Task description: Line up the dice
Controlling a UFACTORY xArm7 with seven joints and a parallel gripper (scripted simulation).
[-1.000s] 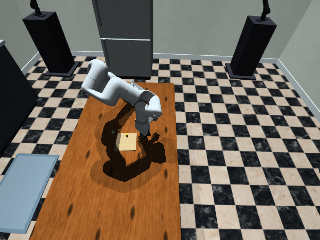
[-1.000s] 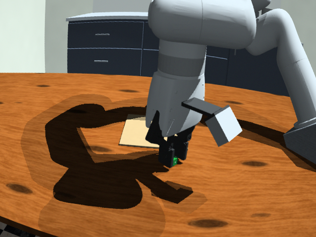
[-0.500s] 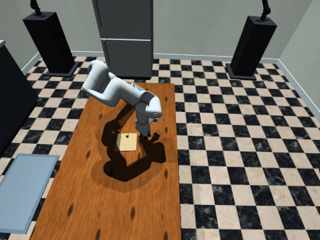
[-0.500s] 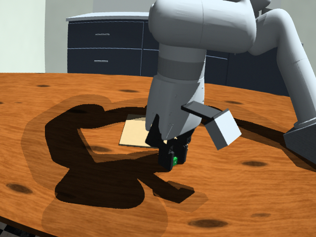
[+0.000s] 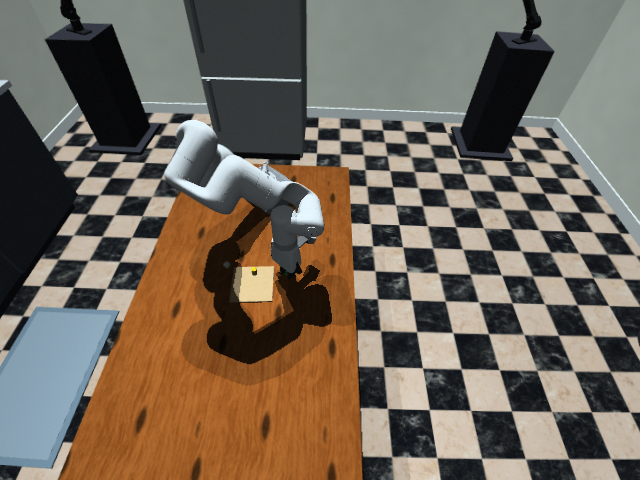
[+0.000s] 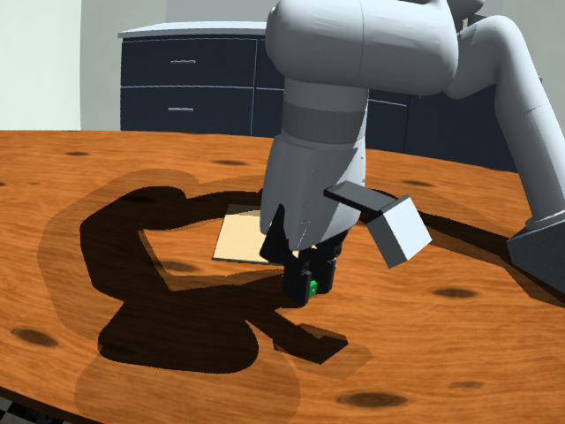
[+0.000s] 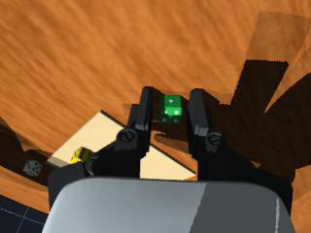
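The green die is 1 cm below my hand. From my hand the other things lie so: yellow die (12 cm to the right, 1 cm below); white die (22 cm to the right, 2 cm behind, 1 cm below); tan mat (11 cm to the right, 5 cm ahead, 2 cm below).
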